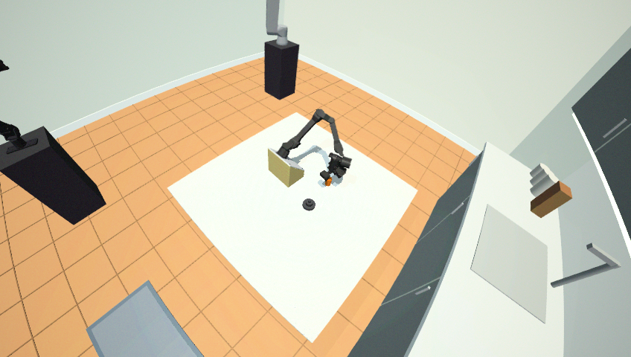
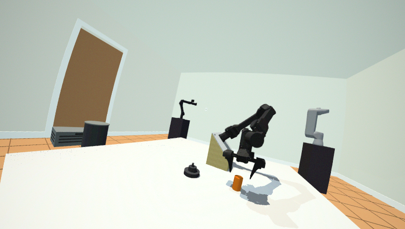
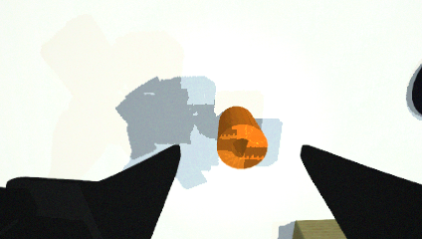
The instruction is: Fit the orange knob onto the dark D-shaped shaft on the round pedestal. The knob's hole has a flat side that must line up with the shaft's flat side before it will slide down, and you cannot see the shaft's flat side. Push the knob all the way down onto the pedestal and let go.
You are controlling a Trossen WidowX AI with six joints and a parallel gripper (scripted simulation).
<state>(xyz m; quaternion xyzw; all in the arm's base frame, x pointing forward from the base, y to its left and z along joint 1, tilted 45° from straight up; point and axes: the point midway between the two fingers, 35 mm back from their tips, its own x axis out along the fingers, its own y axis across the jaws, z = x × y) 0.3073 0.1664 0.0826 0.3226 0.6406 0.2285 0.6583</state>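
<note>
The orange knob is 4 cm below my gripper tip. Round my gripper tip: dark round pedestal: 24 cm to the right, 4 cm below, 2 cm ahead.
</note>
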